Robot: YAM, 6 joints.
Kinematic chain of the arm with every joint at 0, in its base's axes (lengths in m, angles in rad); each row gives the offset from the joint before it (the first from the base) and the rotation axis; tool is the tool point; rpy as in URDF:
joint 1: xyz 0 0 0.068 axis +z
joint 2: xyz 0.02 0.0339 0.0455 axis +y
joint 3: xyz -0.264 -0.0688 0 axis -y
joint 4: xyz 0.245 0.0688 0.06 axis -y
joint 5: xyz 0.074 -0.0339 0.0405 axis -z
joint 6: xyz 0.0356 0 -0.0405 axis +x
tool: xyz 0 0 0 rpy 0 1.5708 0
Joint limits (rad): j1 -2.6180..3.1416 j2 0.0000..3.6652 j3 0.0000..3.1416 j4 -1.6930..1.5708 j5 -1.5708..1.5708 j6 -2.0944..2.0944
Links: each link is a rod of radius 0.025 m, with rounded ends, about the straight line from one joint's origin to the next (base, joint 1, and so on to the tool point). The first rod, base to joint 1, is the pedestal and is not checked.
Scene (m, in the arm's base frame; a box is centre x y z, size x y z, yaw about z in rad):
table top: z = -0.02
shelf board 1: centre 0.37 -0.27 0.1 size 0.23 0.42 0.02 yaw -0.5
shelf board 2: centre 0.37 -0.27 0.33 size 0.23 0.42 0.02 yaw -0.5
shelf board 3: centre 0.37 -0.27 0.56 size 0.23 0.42 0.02 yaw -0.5
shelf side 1: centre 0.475 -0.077 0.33 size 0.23 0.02 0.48 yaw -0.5
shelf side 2: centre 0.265 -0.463 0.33 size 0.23 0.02 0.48 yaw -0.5
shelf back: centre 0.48 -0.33 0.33 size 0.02 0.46 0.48 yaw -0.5
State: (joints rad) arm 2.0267 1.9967 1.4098 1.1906 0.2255 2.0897
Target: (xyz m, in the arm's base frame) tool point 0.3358 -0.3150 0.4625
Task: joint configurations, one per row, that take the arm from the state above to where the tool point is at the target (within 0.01 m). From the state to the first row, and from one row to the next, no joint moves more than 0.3 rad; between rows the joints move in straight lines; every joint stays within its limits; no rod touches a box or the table.
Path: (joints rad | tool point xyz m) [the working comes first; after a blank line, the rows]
Joints at the target: 2.3722 0.5063 2.4316 1.1054 0.2080 2.0897
Straight joint move there: touches shelf board 3.

1: 2.0391 1.7275 1.3717 1.2069 0.2260 2.0897 | -0.1659 0.3457 0.4269
2: 2.0515 1.4583 1.3336 1.2232 0.2265 2.0897 | -0.1272 0.2612 0.5017
3: 2.0640 1.1891 1.2955 1.2395 0.2271 2.0897 | -0.0796 0.1651 0.5501
4: 2.0764 0.9199 1.2574 1.2558 0.2276 2.0897 | -0.0263 0.0642 0.5699
5: 2.0888 0.6507 1.2193 1.2721 0.2281 2.0897 | 0.0292 -0.0350 0.5606
6: 2.1012 0.3816 1.1812 1.2884 0.2286 2.0897 | 0.0833 -0.1262 0.5238
7: 2.1137 0.1124 1.1431 1.3047 0.2292 2.0897 | 0.1325 -0.2039 0.4625
8: 2.1654 0.1911 1.4008 1.2649 0.2249 2.0897 | 0.1714 -0.2392 0.4813
9: 2.2171 0.2699 1.6585 1.2250 0.2207 2.0897 | 0.2128 -0.2691 0.4905
10: 2.2688 0.3487 1.9162 1.1852 0.2164 2.0897 | 0.2552 -0.2923 0.4901
11: 2.3205 0.4275 2.1739 1.1453 0.2122 2.0897 | 0.2968 -0.3078 0.4806
12: 2.3722 0.5063 2.4316 1.1054 0.2080 2.0897 | 0.3358 -0.3150 0.4625

